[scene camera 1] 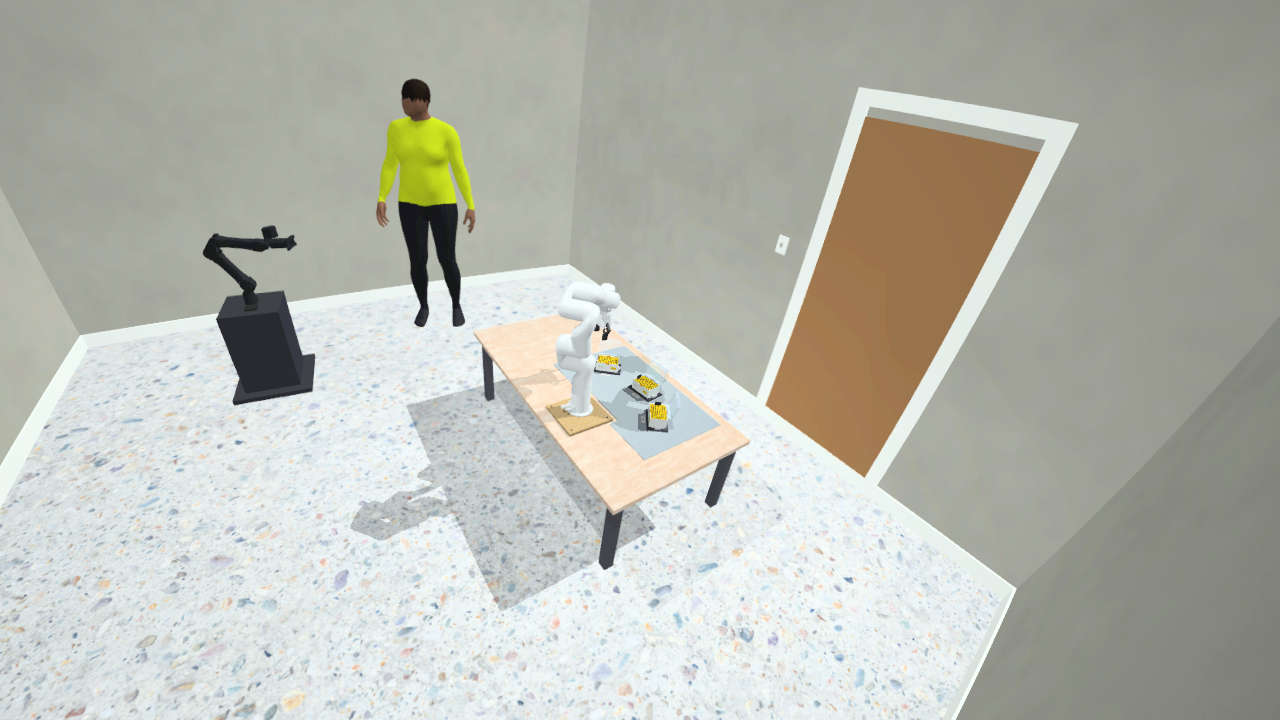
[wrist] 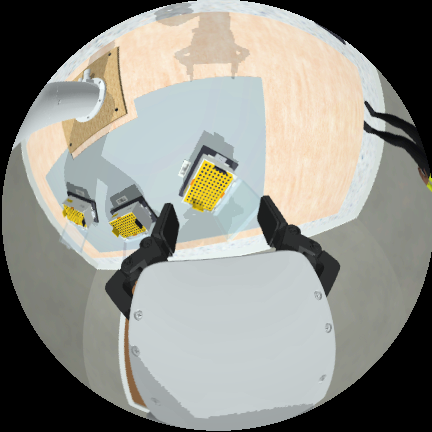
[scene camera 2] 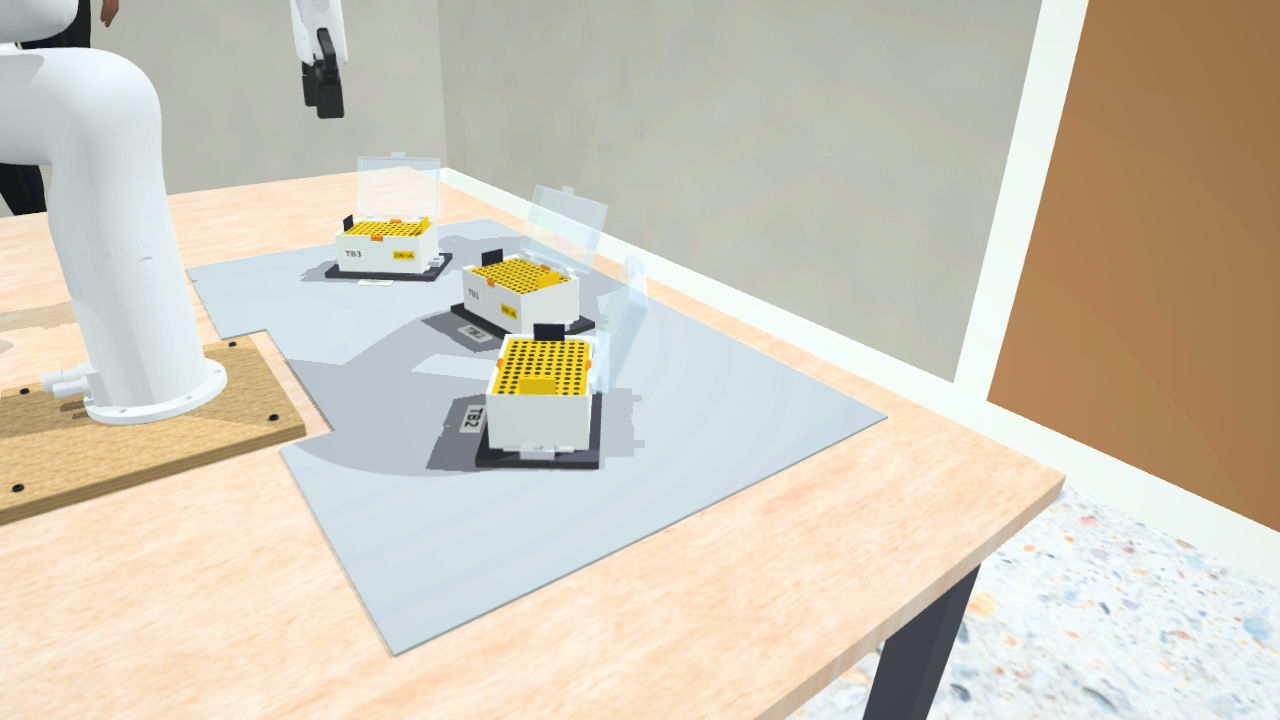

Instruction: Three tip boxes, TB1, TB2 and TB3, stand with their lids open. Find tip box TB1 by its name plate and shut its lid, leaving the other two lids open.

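Frame: origin at the arm's base, x ahead, y left, z up, level; centimetres.
Seen in the pictures: gripper, between the fingertips: point(scene camera 1: 600, 335) point(wrist: 217, 209) point(scene camera 2: 324, 111); arm's base, origin of its link: point(scene camera 1: 579, 408) point(wrist: 88, 99) point(scene camera 2: 158, 392).
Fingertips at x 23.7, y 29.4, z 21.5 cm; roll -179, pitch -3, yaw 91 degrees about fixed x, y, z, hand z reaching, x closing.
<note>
Pixels of each thing's top centre, then the offset from my fingertips to it. Level surfaces: height alone.
- Tip box TB1, centre of its top: point(scene camera 2: 518, 262) point(wrist: 124, 230) point(scene camera 1: 646, 380) dx +15.8, dy -26.9, dz -15.0 cm
- Tip box TB3, centre of its top: point(scene camera 2: 385, 218) point(wrist: 208, 191) point(scene camera 1: 608, 357) dx +6.4, dy -0.4, dz -15.0 cm
- Tip box TB2, centre of its top: point(scene camera 2: 543, 349) point(wrist: 71, 218) point(scene camera 1: 658, 409) dx +8.4, dy -50.1, dz -15.0 cm
- grey mat, height of its surface: dz -22.4 cm
- wooden table, height of its surface: dz -22.7 cm
Tip box TB1 point(scene camera 1: 645, 386) point(scene camera 2: 521, 295) point(wrist: 129, 225) is the middle white box with yellow tips; its clear lid point(scene camera 2: 565, 223) stands open, tilted back. Tip box TB3 point(scene camera 1: 607, 362) point(scene camera 2: 384, 250) point(wrist: 207, 185) is at the far end in scene camera 2, lid point(scene camera 2: 400, 183) open and upright. Tip box TB2 point(scene camera 1: 658, 413) point(scene camera 2: 538, 416) point(wrist: 75, 214) is nearest scene camera 2, lid point(scene camera 2: 629, 313) open. My gripper point(scene camera 1: 605, 334) point(scene camera 2: 324, 94) point(wrist: 217, 209) is open and empty, high above the table at the TB3 end, away from TB1. In the wrist view TB1 lies left of the fingers.
The boxes stand on a grey mat point(scene camera 1: 644, 443) point(scene camera 2: 716, 420) point(wrist: 225, 110) on the wooden table point(scene camera 2: 581, 626). The arm's base is on a wooden board point(scene camera 2: 161, 461) point(wrist: 112, 90) beside the mat. A person point(scene camera 1: 429, 170) and a black arm on a pedestal point(scene camera 1: 259, 344) stand beyond the table.
</note>
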